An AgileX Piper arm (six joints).
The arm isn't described. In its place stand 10 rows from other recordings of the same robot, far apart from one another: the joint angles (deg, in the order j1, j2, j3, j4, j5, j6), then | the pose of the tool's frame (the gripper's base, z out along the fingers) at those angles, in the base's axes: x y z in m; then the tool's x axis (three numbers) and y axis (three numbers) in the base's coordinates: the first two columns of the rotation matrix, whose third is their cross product.
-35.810, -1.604, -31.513, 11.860, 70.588, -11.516 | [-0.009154 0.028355 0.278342 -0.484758 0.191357 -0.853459 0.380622 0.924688 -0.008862]
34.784, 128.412, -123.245, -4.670, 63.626, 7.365 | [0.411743 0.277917 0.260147 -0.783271 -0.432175 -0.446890 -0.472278 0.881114 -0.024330]
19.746, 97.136, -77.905, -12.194, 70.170, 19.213 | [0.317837 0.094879 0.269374 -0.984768 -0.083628 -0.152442 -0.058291 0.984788 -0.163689]
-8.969, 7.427, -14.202, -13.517, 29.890, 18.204 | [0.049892 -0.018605 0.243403 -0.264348 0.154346 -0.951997 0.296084 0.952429 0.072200]
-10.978, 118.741, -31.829, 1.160, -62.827, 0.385 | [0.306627 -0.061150 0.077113 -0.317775 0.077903 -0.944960 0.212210 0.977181 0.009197]
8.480, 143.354, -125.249, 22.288, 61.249, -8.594 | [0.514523 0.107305 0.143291 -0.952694 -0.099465 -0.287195 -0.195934 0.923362 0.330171]
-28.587, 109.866, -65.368, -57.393, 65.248, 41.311 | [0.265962 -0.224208 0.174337 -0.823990 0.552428 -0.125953 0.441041 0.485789 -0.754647]
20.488, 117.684, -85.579, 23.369, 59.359, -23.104 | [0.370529 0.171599 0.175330 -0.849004 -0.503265 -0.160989 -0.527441 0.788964 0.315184]
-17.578, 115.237, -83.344, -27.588, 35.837, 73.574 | [0.405651 -0.154391 0.192668 -0.195268 0.842262 -0.502459 0.902636 0.354702 0.243791]
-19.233, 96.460, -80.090, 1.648, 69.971, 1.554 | [0.316175 -0.107704 0.281438 -0.920746 0.360371 -0.149533 0.359731 0.932498 0.032261]
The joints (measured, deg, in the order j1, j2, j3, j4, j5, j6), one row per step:
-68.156 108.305 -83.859 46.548 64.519 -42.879
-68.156 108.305 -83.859 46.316 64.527 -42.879
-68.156 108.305 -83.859 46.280 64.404 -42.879
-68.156 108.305 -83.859 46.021 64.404 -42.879
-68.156 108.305 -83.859 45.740 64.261 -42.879
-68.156 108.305 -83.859 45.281 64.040 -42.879
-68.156 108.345 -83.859 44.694 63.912 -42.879
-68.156 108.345 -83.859 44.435 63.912 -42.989
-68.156 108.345 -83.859 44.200 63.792 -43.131
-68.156 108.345 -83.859 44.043 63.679 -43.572
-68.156 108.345 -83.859 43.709 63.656 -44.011
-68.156 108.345 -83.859 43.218 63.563 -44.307
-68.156 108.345 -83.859 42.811 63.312 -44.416
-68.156 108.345 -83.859 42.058 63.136 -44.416
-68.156 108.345 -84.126 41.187 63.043 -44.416
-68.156 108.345 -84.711 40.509 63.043 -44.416
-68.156 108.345 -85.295 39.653 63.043 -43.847
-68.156 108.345 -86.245 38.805 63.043 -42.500
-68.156 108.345 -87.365 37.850 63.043 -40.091
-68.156 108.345 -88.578 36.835 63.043 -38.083
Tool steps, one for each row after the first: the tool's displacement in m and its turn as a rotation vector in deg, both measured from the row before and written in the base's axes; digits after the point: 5 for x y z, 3 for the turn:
-0.00024 0.00000 -0.00023 -0.076 0.203 0.083
-0.00003 -0.00020 -0.00004 -0.103 0.027 -0.072
-0.00027 -0.00001 -0.00025 -0.091 0.227 0.086
-0.00028 -0.00024 -0.00028 -0.204 0.241 -0.003
-0.00046 -0.00038 -0.00045 -0.324 0.393 0.004
-0.00058 -0.00032 -0.00083 -0.264 0.523 0.110
-0.00028 -0.00002 -0.00024 -0.163 0.221 0.169
-0.00024 -0.00021 -0.00022 -0.266 0.193 0.106
-0.00016 -0.00019 -0.00015 -0.429 0.112 0.311
-0.00036 -0.00006 -0.00031 -0.421 0.272 0.429
-0.00052 -0.00019 -0.00045 -0.434 0.412 0.329
-0.00041 -0.00043 -0.00037 -0.404 0.337 0.058
-0.00080 -0.00035 -0.00067 -0.399 0.647 0.139
-0.00071 -0.00081 0.00045 -0.626 0.657 0.230
-0.00025 -0.00133 0.00210 -0.782 0.378 0.220
-0.00046 -0.00135 0.00196 -0.496 0.544 -0.180
-0.00016 -0.00209 0.00369 -0.366 0.400 -0.815
-0.00018 -0.00241 0.00444 0.067 0.402 -1.654
-0.00021 -0.00254 0.00488 -0.296 0.397 -1.344

